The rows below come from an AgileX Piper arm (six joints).
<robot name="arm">
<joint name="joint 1" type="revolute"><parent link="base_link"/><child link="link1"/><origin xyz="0.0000 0.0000 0.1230"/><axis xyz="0 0 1"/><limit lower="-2.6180" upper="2.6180"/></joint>
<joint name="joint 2" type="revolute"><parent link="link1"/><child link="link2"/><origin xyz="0.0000 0.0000 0.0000" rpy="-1.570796 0.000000 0.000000"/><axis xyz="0 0 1"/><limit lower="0.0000" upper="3.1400"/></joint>
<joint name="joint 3" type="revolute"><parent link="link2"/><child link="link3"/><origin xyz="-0.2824 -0.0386 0.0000"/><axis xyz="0 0 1"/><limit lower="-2.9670" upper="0.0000"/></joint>
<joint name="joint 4" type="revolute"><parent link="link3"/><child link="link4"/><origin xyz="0.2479 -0.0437 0.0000" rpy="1.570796 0.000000 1.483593"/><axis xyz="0 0 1"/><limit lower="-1.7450" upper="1.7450"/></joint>
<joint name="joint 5" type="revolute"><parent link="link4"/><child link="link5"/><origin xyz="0.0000 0.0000 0.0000" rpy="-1.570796 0.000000 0.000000"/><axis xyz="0 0 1"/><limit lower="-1.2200" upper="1.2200"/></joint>
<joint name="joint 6" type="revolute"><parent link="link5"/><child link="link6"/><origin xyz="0.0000 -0.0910 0.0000" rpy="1.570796 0.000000 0.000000"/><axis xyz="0 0 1"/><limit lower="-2.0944" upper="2.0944"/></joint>
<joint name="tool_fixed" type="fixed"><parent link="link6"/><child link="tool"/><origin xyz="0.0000 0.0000 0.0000"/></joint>
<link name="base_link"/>
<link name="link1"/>
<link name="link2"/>
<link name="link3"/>
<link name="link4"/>
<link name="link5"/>
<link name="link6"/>
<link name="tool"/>
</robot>
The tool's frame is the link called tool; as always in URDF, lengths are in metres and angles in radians.
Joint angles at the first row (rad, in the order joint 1, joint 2, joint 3, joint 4, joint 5, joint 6):
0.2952, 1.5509, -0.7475, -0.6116, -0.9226, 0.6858
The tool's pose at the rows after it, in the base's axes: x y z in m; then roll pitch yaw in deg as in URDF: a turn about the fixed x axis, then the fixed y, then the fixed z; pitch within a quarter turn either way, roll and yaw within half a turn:
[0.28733 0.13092 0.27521 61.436 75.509 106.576]
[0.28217 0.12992 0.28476 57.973 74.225 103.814]
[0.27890 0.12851 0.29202 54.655 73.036 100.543]
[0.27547 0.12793 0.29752 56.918 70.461 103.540]
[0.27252 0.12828 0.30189 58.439 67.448 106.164]
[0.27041 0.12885 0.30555 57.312 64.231 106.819]
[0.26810 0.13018 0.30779 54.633 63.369 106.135]
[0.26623 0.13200 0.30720 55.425 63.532 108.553]
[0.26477 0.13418 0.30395 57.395 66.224 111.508]
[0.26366 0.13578 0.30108 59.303 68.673 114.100]
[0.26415 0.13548 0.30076 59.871 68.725 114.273]
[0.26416 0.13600 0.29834 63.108 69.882 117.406]
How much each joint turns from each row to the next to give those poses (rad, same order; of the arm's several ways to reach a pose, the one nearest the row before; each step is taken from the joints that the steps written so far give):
0.0000, -0.0268, 0.0000, 0.0000, 0.0000, 0.0000
0.0000, -0.0318, 0.0001, -0.0092, 0.0000, 0.0332
0.0000, -0.0221, -0.0001, 0.0081, -0.0027, 0.0137
0.0000, -0.0191, 0.0001, -0.0074, 0.0000, 0.0595
0.0022, -0.0123, 0.0000, -0.0038, -0.0105, 0.0609
0.0000, -0.0025, -0.0001, -0.0002, -0.0376, 0.0513
0.0000, 0.0000, 0.0001, -0.0142, -0.0364, 0.0173
0.0000, 0.0000, -0.0001, -0.0329, -0.0090, 0.0259
0.0000, 0.0000, 0.0001, -0.0509, 0.0157, 0.0000
0.0000, 0.0000, -0.0001, -0.0419, 0.0149, -0.0045
0.0000, 0.0000, 0.0000, 0.0037, 0.0066, -0.0022
0.0000, 0.0000, 0.0000, -0.0223, 0.0200, 0.0040

